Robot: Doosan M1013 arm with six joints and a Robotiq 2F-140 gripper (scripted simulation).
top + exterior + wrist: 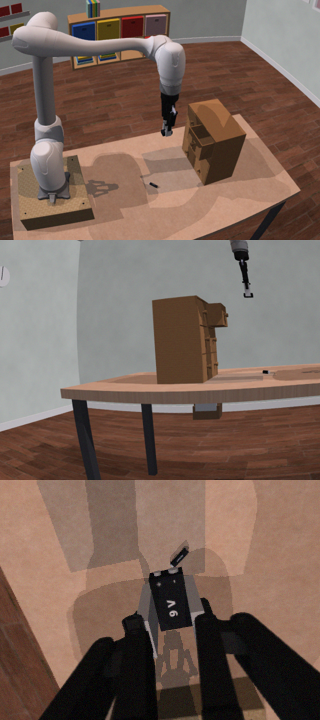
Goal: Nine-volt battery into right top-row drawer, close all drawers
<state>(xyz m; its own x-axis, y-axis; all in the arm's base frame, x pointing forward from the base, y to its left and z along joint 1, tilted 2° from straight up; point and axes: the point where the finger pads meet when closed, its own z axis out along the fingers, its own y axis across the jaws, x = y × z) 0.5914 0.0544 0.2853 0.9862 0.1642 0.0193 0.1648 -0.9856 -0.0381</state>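
The nine-volt battery is 2 cm below my hand and 1 cm ahead of it. Round my hand: black cylinder (38 cm below, 5 cm behind, 3 cm to the right).
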